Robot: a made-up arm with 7 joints.
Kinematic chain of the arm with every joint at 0, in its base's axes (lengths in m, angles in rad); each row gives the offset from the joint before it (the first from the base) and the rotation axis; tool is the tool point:
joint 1: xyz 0 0 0.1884 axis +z
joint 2: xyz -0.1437 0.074 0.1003 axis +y
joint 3: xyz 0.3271 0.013 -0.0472 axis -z
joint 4: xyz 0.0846 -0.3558 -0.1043 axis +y
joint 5: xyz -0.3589 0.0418 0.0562 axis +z
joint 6: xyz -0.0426 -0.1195 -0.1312 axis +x
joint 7: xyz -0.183 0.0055 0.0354 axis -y
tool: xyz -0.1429 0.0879 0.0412
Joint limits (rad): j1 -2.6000..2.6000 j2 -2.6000..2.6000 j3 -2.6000..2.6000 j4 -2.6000..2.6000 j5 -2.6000..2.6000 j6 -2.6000..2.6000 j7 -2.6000..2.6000
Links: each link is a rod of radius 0.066 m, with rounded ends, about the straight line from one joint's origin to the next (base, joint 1, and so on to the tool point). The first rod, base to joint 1, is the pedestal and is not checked.
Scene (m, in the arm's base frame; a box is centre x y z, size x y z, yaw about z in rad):
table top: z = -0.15
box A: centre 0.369 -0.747 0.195 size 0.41 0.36 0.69 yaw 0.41
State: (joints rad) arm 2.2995 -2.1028 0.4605 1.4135 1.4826 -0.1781 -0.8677
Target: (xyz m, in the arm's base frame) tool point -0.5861 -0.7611 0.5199
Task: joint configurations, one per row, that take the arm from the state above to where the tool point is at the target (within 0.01 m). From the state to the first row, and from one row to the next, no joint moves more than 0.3 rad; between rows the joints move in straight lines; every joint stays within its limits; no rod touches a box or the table.
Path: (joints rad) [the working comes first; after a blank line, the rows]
Joints at the target: 0.5424 -2.4260 -0.3332 1.7139 1.1325 -0.2685 -1.0661
Straight joint move there: touches box A.

1: 2.0396 -1.9856 0.2663 1.5713 1.2188 -0.2232 -0.8873
2: 1.7797 -1.8685 0.0721 1.7292 0.9550 -0.2683 -0.9069
3: 1.5198 -1.7513 -0.1222 1.8870 0.6912 -0.3134 -0.9265
4: 1.2598 -1.6342 -0.3164 2.0448 0.4274 -0.3585 -0.9461
5: 0.9999 -1.5170 -0.5106 2.2027 0.1636 -0.4036 -0.9658
6: 0.7400 -1.3999 -0.7048 2.3605 -0.1003 -0.4487 -0.9854
7: 0.7005 -1.6051 -0.6305 2.2312 0.1463 -0.4126 -1.0015
8: 0.6610 -1.8103 -0.5562 2.1019 0.3928 -0.3766 -1.0177
9: 0.6214 -2.0156 -0.4819 1.9726 0.6394 -0.3406 -1.0338
10: 0.5819 -2.2208 -0.4075 1.8433 0.8859 -0.3045 -1.0500
11: 0.5424 -2.4260 -0.3332 1.7139 1.1325 -0.2685 -1.0661

